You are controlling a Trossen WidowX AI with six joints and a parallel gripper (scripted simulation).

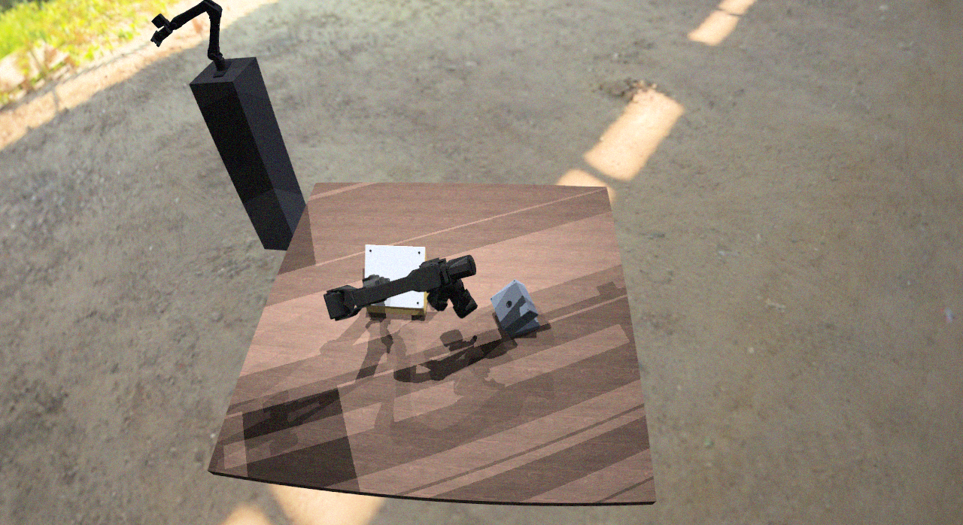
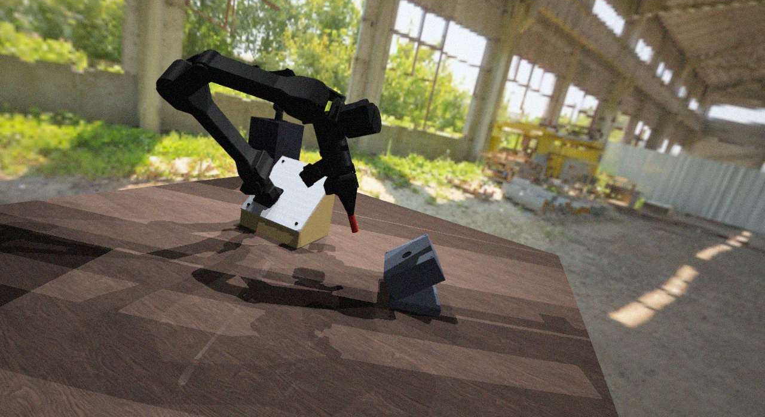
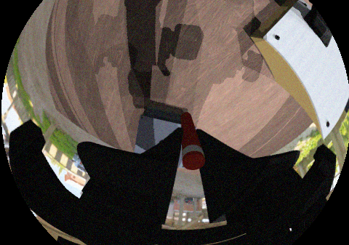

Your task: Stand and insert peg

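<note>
My gripper tip is now 150 mm short of the grey sloped panel, 50 mm to the right of it and 80 mm above it. The rest, counted from my gripper tip: red peg 10 mm behind, 10 mm above.
</note>
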